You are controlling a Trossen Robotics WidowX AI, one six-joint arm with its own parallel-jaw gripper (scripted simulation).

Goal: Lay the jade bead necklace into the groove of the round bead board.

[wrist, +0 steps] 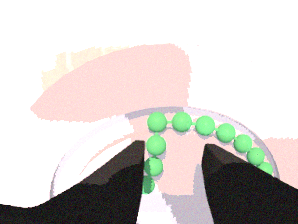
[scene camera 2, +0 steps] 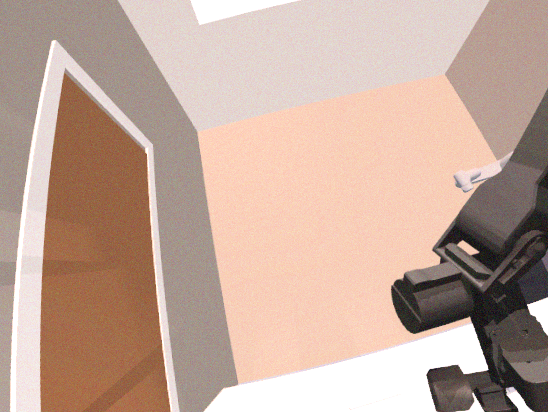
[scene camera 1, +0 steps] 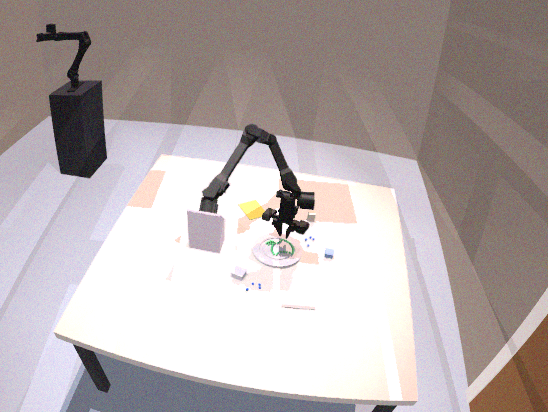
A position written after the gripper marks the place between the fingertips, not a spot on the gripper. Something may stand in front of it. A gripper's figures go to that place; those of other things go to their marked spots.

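A board [wrist: 110, 130] is 12 cm from the lens; the gripper [wrist: 173, 152] is 10 cm from the lens.
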